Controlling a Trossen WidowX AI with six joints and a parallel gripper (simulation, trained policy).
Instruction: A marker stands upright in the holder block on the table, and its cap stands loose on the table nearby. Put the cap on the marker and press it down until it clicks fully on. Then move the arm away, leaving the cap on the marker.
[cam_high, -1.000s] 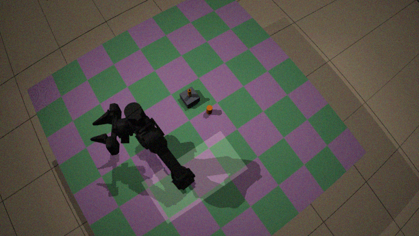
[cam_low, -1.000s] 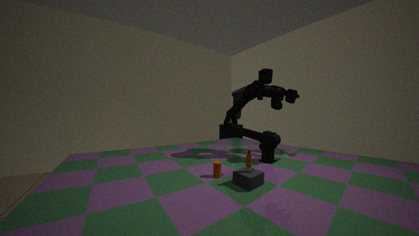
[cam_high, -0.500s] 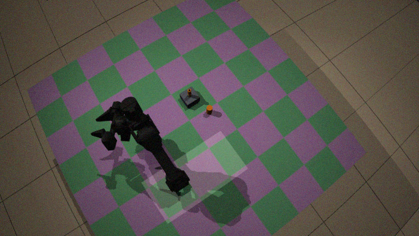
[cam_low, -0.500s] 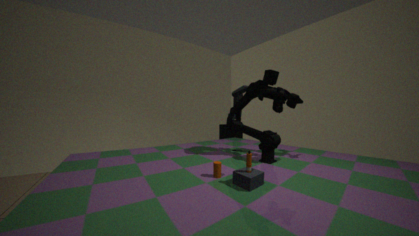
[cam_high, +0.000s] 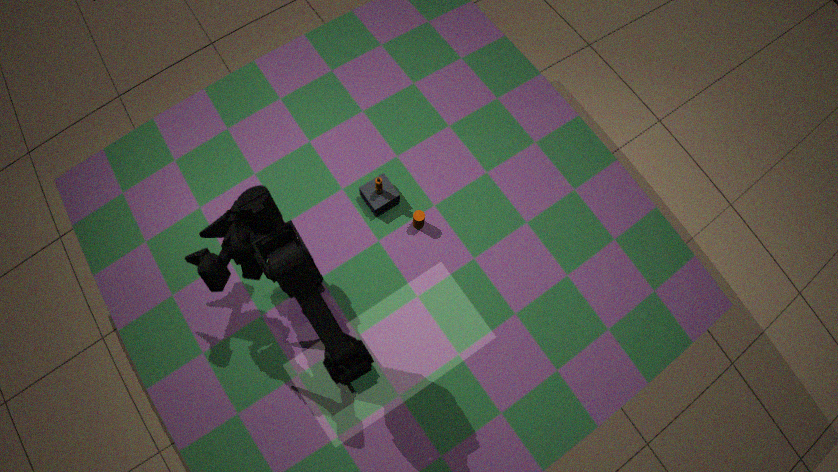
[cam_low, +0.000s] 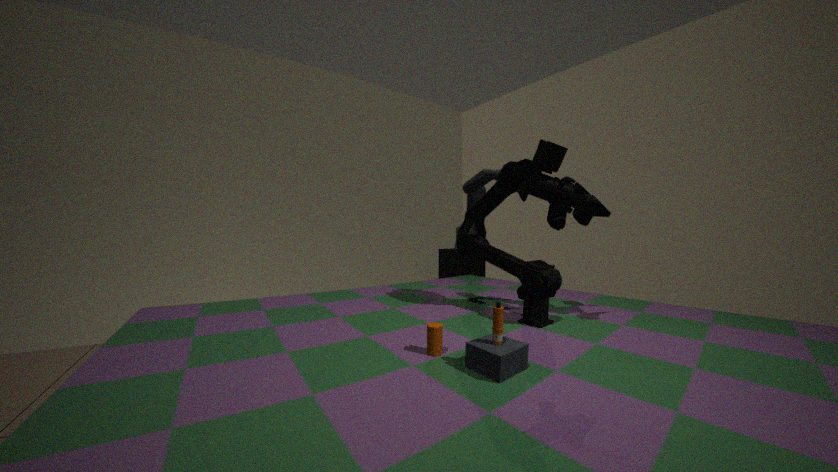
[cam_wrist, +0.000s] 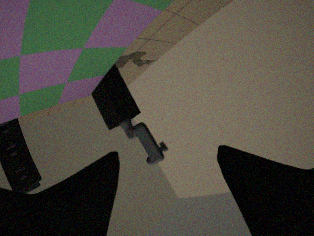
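Right now my gripper tip is 41 cm short of the orange marker, 1 cm to the left of it and 19 cm above it. Also, from my gripper tip: dark grey holder block: 41 cm ahead, 1 cm to the right, 25 cm below; orange cap: 45 cm ahead, 12 cm to the right, 25 cm below.
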